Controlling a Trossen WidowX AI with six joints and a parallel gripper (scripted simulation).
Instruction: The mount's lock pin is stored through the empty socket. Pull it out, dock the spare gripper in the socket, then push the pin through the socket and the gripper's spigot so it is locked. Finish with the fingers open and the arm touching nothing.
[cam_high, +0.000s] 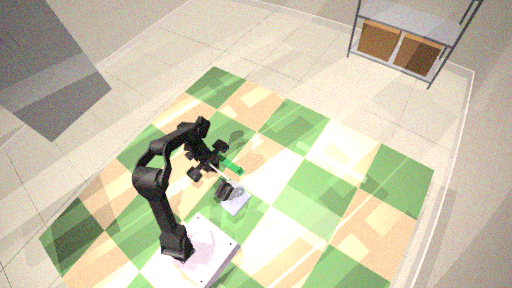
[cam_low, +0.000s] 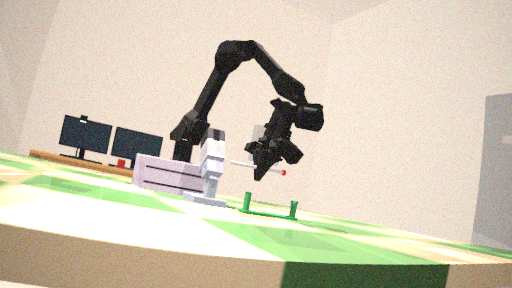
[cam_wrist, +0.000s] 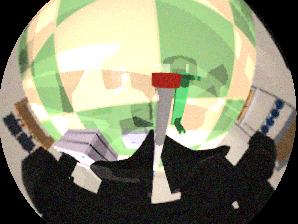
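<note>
Right now the socket is 110 mm to the right of my gripper tip, 20 mm below it and 20 mm behind it. The rest, counted from my gripper tip: spare gripper: 110 mm to the right, 40 mm above, 30 mm behind.
</note>
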